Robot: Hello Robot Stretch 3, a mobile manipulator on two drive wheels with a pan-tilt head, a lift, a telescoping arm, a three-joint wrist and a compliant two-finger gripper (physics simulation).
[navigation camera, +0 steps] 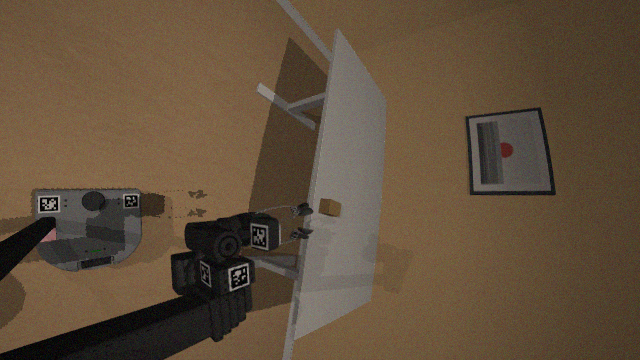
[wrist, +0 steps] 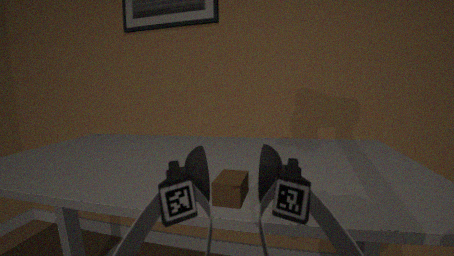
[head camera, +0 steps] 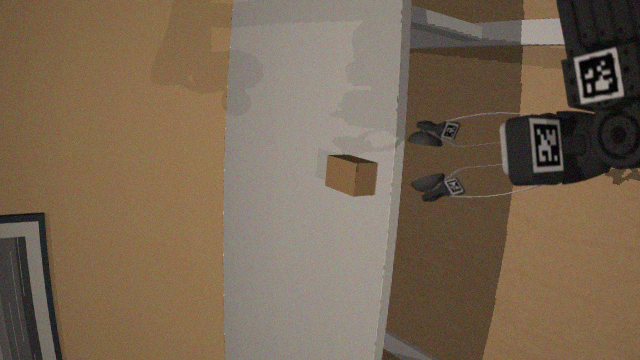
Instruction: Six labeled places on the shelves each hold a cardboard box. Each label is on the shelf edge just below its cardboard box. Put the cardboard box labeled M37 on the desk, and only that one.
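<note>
A brown cardboard box sits on the white desk, near its front edge. No label shows on it. My gripper is open with nothing between its fingers. The fingertips are just off the desk's front edge, apart from the box. In the wrist view the box shows beyond and between the two fingers. The shelves and their labels do not show in these views.
The robot's base stands on the floor at the left of the navigation view. The arm reaches in from the lower left. Desk legs stand under the desk. A framed picture hangs on the wall behind the desk.
</note>
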